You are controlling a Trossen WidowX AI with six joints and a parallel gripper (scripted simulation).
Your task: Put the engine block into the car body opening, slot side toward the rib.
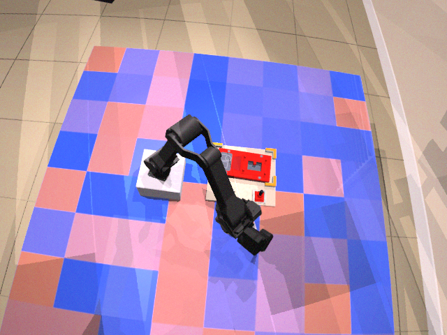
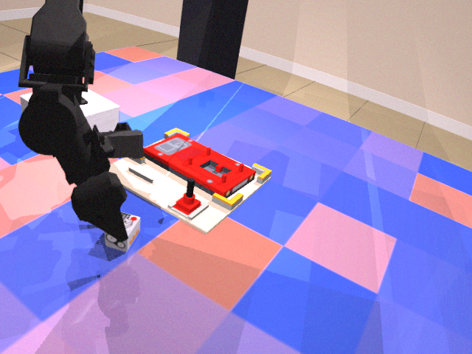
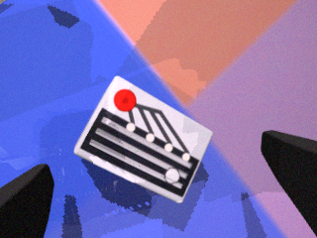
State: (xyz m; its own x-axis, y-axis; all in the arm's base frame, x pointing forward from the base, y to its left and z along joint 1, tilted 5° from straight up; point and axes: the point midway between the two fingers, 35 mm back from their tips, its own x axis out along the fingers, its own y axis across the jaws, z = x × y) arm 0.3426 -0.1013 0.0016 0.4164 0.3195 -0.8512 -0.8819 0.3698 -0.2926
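Right now my gripper tip is 20 mm above the grey engine block.
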